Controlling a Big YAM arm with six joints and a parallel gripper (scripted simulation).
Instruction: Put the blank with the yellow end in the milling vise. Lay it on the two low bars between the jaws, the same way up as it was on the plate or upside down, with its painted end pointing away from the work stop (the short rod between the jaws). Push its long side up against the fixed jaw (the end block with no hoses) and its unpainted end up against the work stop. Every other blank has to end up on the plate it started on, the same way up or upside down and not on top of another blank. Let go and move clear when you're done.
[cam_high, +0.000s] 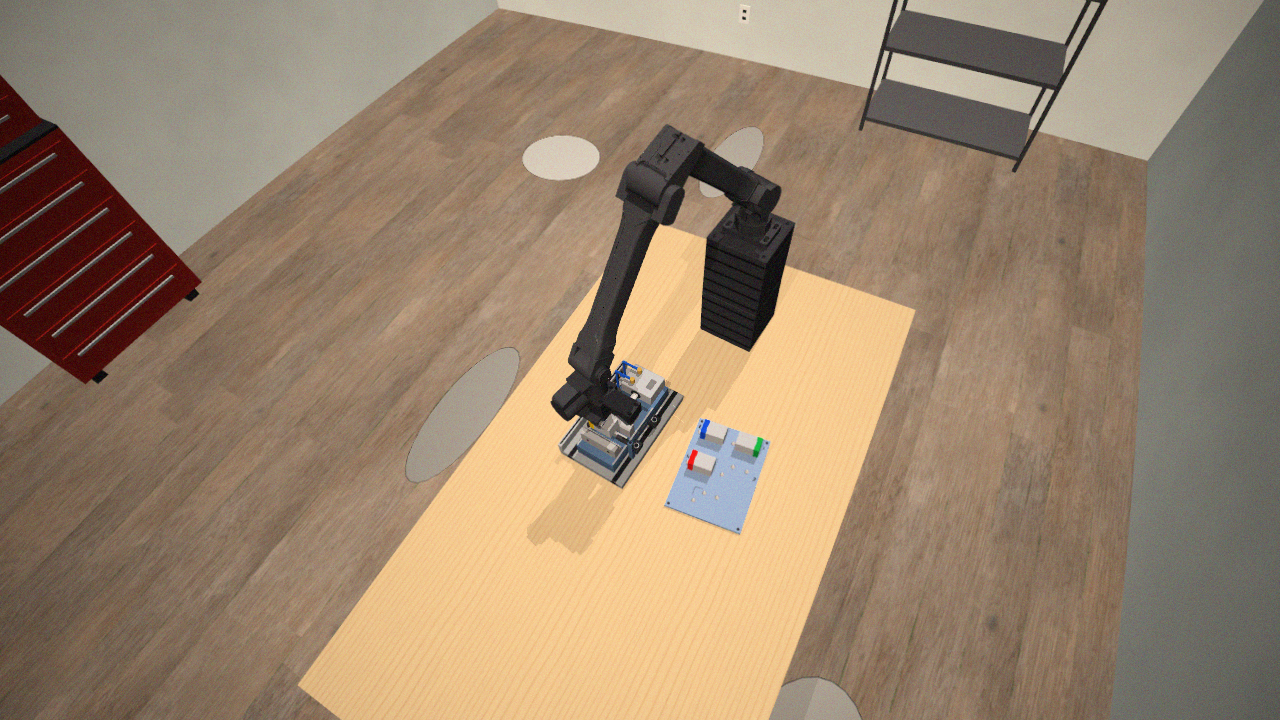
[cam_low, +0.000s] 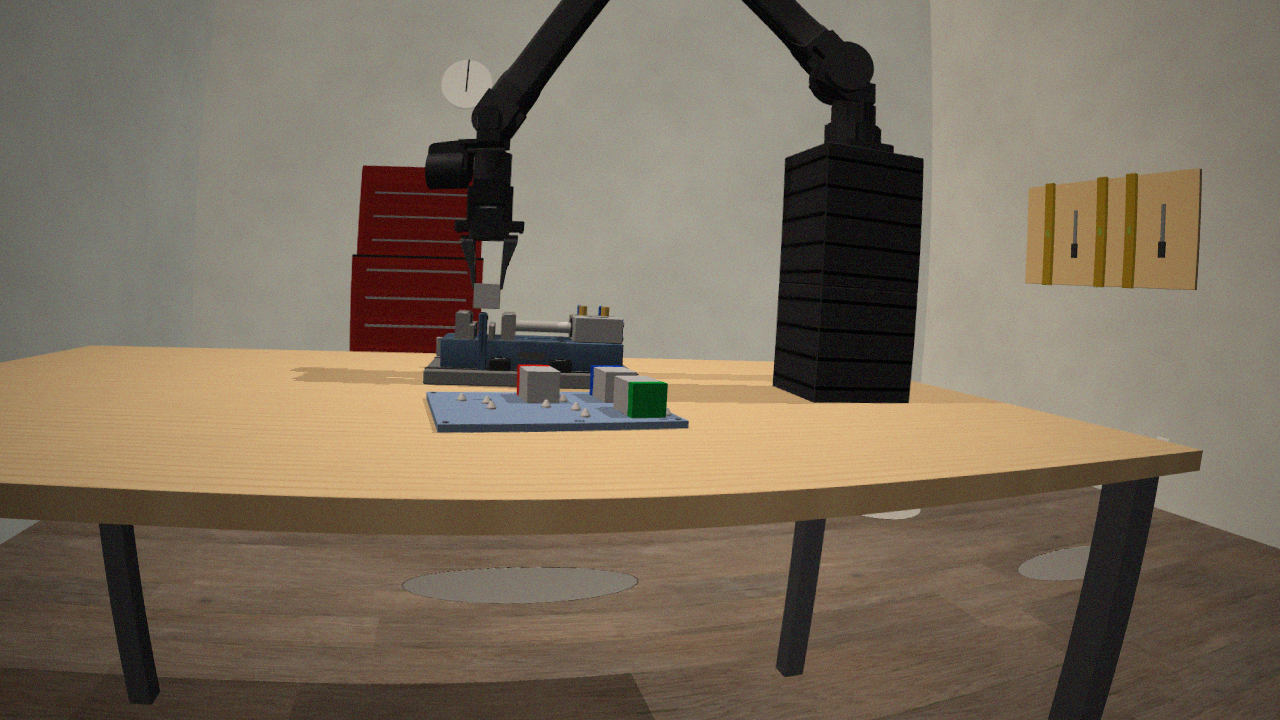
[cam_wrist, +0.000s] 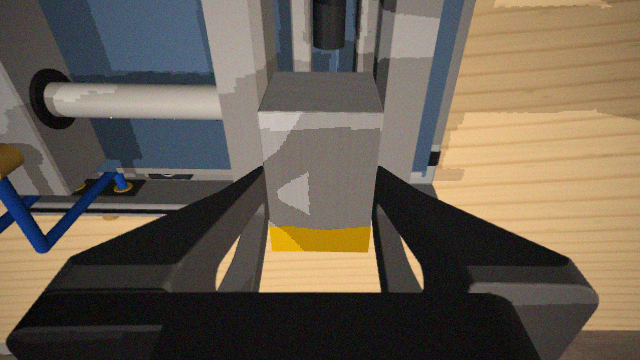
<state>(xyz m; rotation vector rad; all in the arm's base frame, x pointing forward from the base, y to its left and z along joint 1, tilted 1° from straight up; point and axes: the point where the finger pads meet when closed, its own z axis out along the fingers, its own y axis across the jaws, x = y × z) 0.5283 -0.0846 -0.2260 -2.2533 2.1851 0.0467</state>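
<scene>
My hand is 2 cm above the yellow-ended blank. The rest, counted from my hand: work stop rod 5 cm to the left, 5 cm below; then fixed jaw 3 cm ahead, 1 cm to the left, 6 cm below; then moving jaw 3 cm behind, 1 cm to the left, 6 cm below.
</scene>
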